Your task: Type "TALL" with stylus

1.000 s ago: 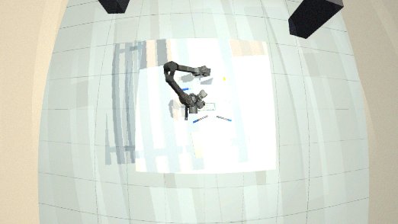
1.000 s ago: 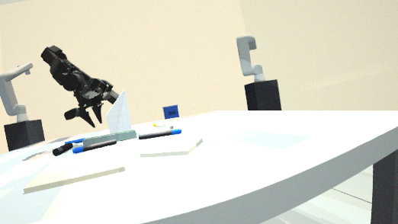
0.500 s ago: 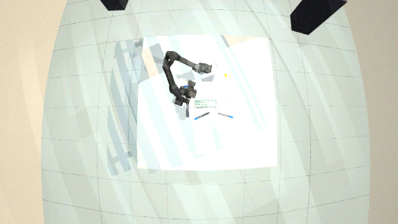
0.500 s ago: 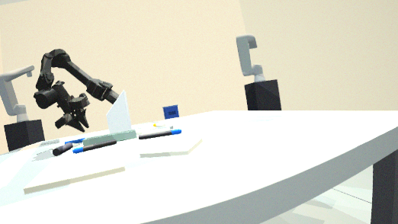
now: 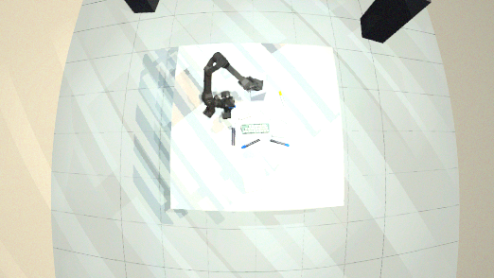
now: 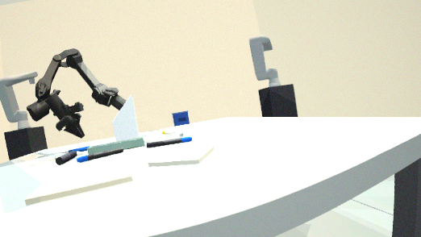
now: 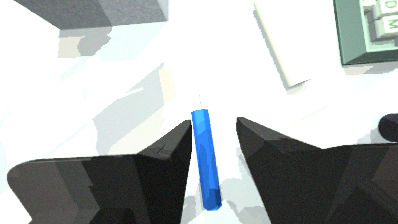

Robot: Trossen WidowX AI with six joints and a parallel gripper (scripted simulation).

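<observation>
The blue stylus is 10 mm behind my gripper tip and 50 mm below it. Round my gripper tip: flat pad 20 mm behind, 260 mm to the left, 50 mm below; black marker 200 mm ahead, 30 mm to the left, 50 mm below; yellow-tipped stick 130 mm behind, 340 mm to the left, 50 mm below.
</observation>
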